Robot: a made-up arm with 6 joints. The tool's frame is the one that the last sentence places. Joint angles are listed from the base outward.
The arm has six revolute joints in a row. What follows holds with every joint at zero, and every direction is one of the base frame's. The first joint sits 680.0 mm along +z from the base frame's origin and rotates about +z. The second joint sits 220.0 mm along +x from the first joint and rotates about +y. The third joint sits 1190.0 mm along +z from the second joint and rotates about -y. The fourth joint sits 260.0 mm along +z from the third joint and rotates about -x. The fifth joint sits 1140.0 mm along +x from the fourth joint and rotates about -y. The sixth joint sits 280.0 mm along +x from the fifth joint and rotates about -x. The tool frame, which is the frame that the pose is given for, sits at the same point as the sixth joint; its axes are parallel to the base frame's.
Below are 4 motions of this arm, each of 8 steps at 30 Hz.
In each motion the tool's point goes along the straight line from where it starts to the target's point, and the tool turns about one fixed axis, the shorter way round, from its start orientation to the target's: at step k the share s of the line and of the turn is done. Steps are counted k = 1, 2, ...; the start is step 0. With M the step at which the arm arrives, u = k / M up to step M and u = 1 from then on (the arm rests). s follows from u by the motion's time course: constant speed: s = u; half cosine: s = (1 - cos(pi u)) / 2; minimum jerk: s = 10 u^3 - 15 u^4 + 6 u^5.
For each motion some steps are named. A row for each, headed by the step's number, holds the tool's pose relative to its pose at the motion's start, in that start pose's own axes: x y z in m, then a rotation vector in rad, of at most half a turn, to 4 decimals.
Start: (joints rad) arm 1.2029 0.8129 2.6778 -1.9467 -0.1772 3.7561
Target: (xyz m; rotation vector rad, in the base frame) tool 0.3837 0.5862 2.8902 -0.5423 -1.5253 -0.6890
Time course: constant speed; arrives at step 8
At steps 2, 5, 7, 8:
2: -0.0047 0.0843 -0.0295 -0.0377 0.0068 0.0731
5: -0.0119 0.2109 -0.0736 -0.0942 0.0169 0.1828
7: -0.0166 0.2952 -0.1031 -0.1319 0.0237 0.2560
8: -0.0190 0.3374 -0.1178 -0.1508 0.0271 0.2925

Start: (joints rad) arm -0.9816 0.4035 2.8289 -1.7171 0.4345 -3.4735
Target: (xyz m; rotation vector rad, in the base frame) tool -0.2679 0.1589 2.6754 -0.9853 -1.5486 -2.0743
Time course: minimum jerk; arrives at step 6
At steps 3, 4, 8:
3: -0.0202 0.1192 -0.0856 -0.0753 0.0868 0.0569
4: -0.0319 0.1883 -0.1353 -0.1190 0.1372 0.0899
8: -0.0404 0.2383 -0.1713 -0.1506 0.1736 0.1138

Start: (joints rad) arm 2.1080 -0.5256 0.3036 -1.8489 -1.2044 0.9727
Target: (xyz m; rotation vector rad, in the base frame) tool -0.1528 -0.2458 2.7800 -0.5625 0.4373 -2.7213
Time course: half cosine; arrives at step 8
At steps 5, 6, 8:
5: -0.0298 0.2441 0.0025 -0.1725 0.0928 -0.0223
6: -0.0368 0.3013 0.0030 -0.2130 0.1146 -0.0275
8: -0.0432 0.3530 0.0036 -0.2495 0.1343 -0.0322

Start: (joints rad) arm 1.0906 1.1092 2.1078 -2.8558 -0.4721 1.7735
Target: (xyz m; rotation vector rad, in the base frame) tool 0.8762 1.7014 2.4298 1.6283 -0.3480 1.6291
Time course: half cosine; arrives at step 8
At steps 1, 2, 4, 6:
1: -0.0051 -0.0075 -0.0033 0.0063 0.0001 -0.0101
2: -0.0196 -0.0287 -0.0126 0.0244 0.0006 -0.0390
4: -0.0668 -0.0981 -0.0429 0.0832 0.0019 -0.1331
6: -0.1140 -0.1675 -0.0732 0.1421 0.0033 -0.2272

